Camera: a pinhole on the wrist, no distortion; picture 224 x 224 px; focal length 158.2 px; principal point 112.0 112.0 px. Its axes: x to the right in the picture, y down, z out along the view. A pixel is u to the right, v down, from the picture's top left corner.
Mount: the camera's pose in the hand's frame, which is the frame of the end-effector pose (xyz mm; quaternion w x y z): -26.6 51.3 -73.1 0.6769 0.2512 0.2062 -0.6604
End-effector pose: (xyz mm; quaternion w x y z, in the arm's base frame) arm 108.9 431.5 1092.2 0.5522 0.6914 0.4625 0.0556
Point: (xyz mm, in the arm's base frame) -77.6 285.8 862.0
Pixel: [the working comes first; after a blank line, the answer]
In the camera's frame: 179.9 -71.0 342.8

195 79
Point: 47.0 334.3 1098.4
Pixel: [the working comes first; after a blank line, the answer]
In the camera's frame: 1.1 -72.2 138.3

113 29
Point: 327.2 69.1 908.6
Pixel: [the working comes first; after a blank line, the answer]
In the camera's frame: -255.0 11.6 473.4

27 116
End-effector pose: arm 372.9 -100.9 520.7 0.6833 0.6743 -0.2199 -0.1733
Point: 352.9 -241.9 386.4
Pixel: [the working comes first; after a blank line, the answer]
In the camera's frame: 27.7 89.3 272.1

128 164
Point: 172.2 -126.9 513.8
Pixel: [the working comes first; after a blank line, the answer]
In the camera's frame: -92.0 -115.3 195.2

37 19
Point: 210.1 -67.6 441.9
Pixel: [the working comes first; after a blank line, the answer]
In the camera's frame: 7.6 -124.6 184.5

119 5
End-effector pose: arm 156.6 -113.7 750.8 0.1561 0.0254 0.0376 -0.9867
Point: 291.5 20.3 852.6
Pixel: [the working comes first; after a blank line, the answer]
In the camera's frame: 10.2 -138.0 220.5

119 13
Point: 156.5 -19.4 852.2
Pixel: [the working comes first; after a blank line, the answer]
In the camera's frame: 14.6 2.6 222.0

122 114
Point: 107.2 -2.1 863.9
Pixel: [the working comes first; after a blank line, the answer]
In the camera's frame: 34.6 44.1 249.3

134 140
